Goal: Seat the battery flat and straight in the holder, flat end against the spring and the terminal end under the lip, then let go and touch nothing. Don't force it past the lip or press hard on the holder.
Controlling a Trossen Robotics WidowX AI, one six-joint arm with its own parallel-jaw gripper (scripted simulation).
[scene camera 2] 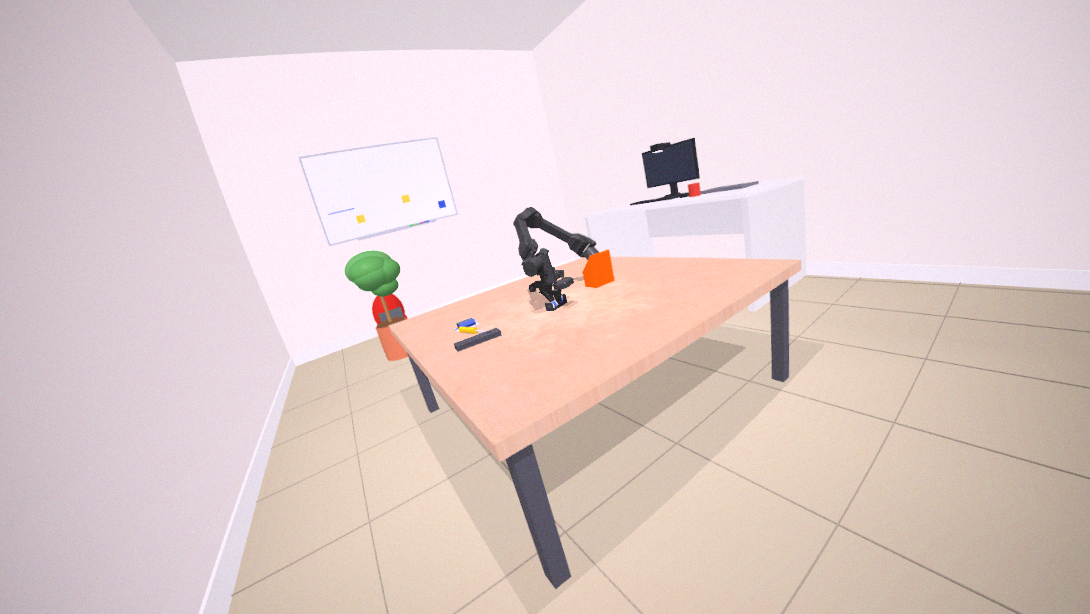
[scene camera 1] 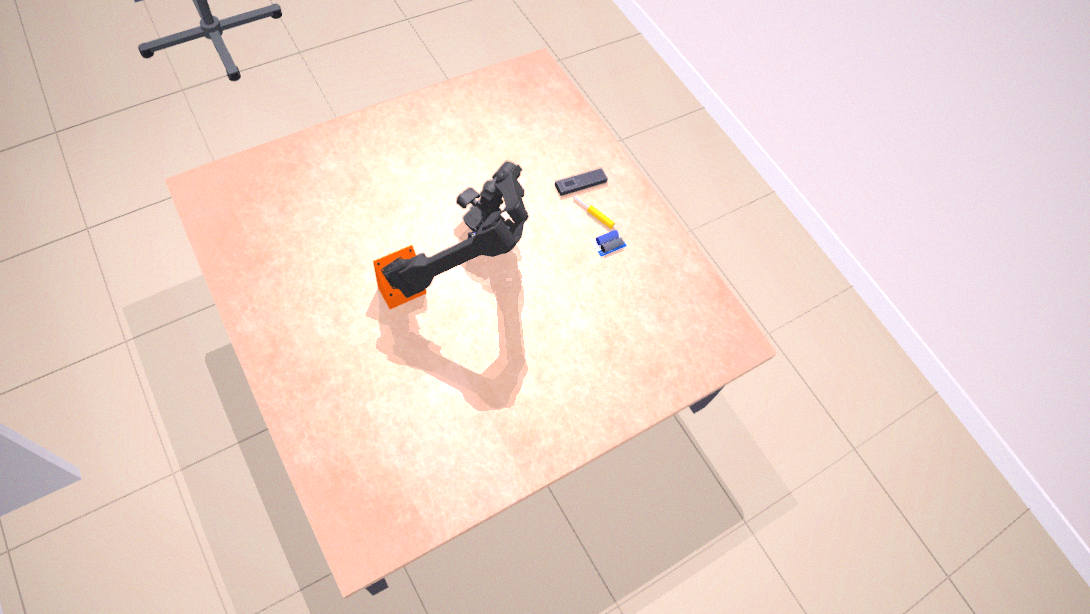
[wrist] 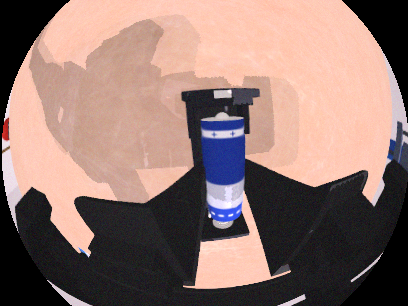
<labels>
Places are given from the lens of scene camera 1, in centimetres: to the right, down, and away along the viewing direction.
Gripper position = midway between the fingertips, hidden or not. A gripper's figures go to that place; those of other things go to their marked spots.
gripper [scene camera 1: 482, 231]: -18, -22, 206
dark remote [scene camera 1: 584, 180]: 12, -39, 217
</labels>
